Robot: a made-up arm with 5 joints. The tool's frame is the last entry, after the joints. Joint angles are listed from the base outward.
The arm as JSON. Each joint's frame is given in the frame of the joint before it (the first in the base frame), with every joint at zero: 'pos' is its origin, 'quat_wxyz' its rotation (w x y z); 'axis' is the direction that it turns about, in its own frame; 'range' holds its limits. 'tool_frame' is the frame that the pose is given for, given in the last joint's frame.
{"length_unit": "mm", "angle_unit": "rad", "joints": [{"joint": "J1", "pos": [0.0, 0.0, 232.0], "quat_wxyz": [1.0, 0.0, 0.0, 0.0], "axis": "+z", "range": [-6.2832, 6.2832]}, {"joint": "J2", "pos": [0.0, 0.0, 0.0], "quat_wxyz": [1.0, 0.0, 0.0, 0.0], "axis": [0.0, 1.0, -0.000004], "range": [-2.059, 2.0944]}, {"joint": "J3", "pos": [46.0, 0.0, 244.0], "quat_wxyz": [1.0, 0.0, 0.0, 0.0], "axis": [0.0, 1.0, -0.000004], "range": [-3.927, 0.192]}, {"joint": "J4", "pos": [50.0, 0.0, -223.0], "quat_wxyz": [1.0, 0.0, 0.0, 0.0], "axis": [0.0, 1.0, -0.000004], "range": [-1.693, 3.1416]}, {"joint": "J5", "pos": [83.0, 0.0, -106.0], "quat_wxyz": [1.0, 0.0, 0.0, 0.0], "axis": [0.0, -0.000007, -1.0], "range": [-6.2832, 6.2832]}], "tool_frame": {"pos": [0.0, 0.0, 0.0], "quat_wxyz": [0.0, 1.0, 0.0, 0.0]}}
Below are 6 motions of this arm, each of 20 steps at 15 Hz.
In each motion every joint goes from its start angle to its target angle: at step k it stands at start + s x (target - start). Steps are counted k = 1, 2, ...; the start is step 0. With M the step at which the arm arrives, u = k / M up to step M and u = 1 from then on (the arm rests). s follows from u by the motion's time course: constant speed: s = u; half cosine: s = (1 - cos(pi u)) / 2; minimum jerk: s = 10 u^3 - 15 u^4 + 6 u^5.
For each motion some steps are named. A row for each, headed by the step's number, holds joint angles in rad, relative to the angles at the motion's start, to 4 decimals.
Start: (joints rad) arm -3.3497 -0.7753 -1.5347 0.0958 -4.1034
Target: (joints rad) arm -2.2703 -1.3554 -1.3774 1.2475 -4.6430
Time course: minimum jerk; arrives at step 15
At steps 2, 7, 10, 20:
2: 0.0207 -0.0111 0.0030 0.0221 -0.0104
7: 0.4724 -0.2539 0.0688 0.5041 -0.2362
10: 0.8529 -0.4584 0.1243 0.9100 -0.4264
20: 1.0794 -0.5801 0.1573 1.1517 -0.5396

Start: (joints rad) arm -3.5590 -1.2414 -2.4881 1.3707 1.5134
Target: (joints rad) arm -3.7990 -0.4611 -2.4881 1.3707 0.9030
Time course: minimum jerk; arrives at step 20
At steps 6, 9, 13, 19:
6: -0.0391 0.1273 0.0000 0.0000 -0.0995
9: -0.0976 0.3175 0.0000 0.0000 -0.2484
13: -0.1836 0.5968 0.0000 0.0000 -0.4669
19: -0.2397 0.7794 0.0000 0.0000 -0.6097

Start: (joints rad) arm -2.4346 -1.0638 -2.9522 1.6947 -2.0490
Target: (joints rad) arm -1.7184 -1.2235 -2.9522 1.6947 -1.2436
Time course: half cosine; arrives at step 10
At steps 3, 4, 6, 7, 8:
3: 0.1476 -0.0329 0.0000 0.0000 0.1660
4: 0.2474 -0.0552 0.0000 0.0000 0.2783
6: 0.4688 -0.1045 0.0000 0.0000 0.5271
7: 0.5686 -0.1268 0.0000 0.0000 0.6394
8: 0.6478 -0.1445 0.0000 0.0000 0.7285

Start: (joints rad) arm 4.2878 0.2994 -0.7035 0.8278 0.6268
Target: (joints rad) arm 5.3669 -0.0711 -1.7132 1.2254 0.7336
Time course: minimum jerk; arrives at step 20
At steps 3, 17, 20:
3: 0.0287 -0.0099 -0.0269 0.0106 0.0028
17: 1.0504 -0.3606 -0.9828 0.3870 0.1040
20: 1.0791 -0.3705 -1.0097 0.3976 0.1068

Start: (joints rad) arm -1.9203 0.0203 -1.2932 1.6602 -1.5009
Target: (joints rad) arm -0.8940 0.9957 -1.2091 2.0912 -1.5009
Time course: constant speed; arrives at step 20
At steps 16, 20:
16: 0.8210 0.7803 0.0673 0.3448 0.0000
20: 1.0263 0.9754 0.0841 0.4310 0.0000

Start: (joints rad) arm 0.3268 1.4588 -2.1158 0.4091 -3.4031
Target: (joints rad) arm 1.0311 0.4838 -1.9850 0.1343 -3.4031
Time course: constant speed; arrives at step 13
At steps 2, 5, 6, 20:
2: 0.1084 -0.1500 0.0201 -0.0423 0.0000
5: 0.2709 -0.3750 0.0503 -0.1057 0.0000
6: 0.3251 -0.4500 0.0604 -0.1268 0.0000
20: 0.7043 -0.9750 0.1308 -0.2748 0.0000

